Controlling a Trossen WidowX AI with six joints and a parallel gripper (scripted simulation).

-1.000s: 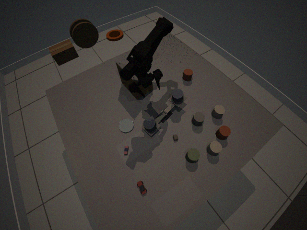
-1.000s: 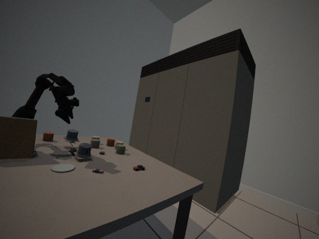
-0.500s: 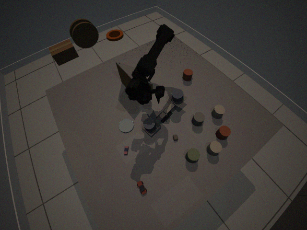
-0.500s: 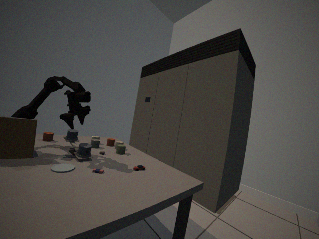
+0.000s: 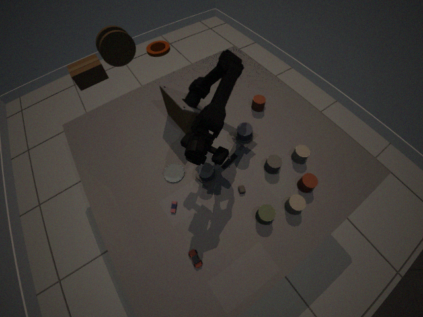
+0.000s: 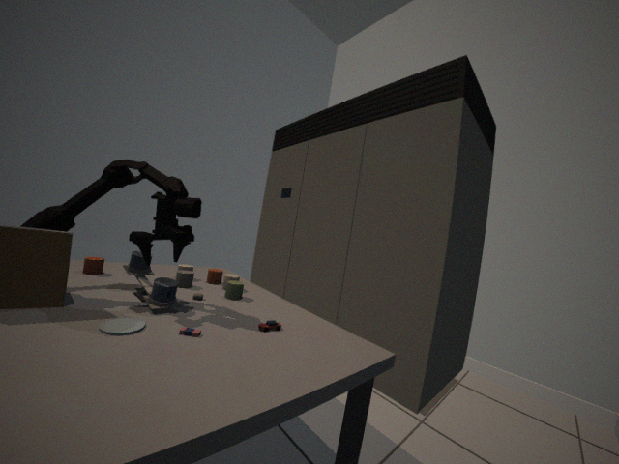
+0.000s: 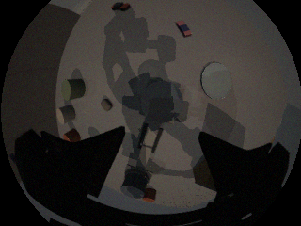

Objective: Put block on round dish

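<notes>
Now: the cup 80 mm below my gripper tip, 30 mm to the right of it and 20 mm ahead of it. The rest, counted from my gripper tip: balance 120 mm to the left, 120 mm below; balance beam 120 mm to the left, 110 mm below; teal block 100 mm below, 10 mm to the right, 10 mm ahead.
</notes>
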